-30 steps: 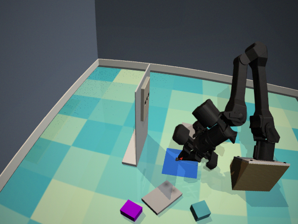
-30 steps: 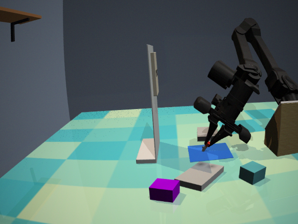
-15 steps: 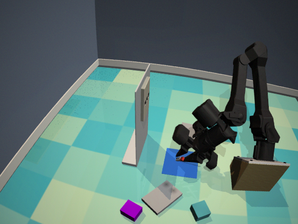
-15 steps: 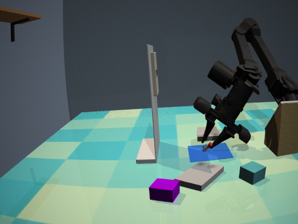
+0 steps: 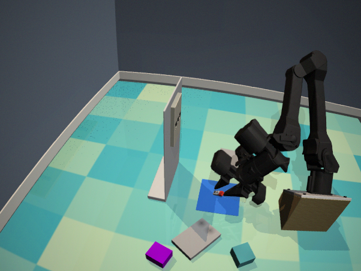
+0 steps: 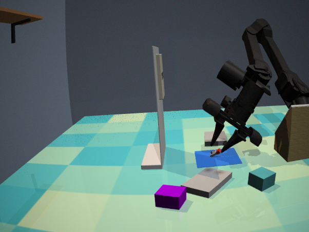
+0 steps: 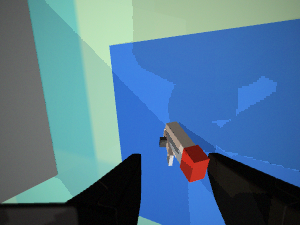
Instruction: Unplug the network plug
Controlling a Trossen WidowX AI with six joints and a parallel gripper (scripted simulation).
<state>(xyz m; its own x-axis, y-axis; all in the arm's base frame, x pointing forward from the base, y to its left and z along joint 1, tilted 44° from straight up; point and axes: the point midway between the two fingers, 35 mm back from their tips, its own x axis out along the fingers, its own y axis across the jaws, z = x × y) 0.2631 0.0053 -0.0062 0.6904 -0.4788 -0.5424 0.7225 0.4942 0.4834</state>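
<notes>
Now: the red network plug 1 cm below my gripper tip. The rest, counted from my gripper tip: blue marked square 2 cm below; teal block 10 cm behind, 18 cm to the left, 1 cm below; upright panel 15 cm ahead, 1 cm to the right, 11 cm above.
</notes>
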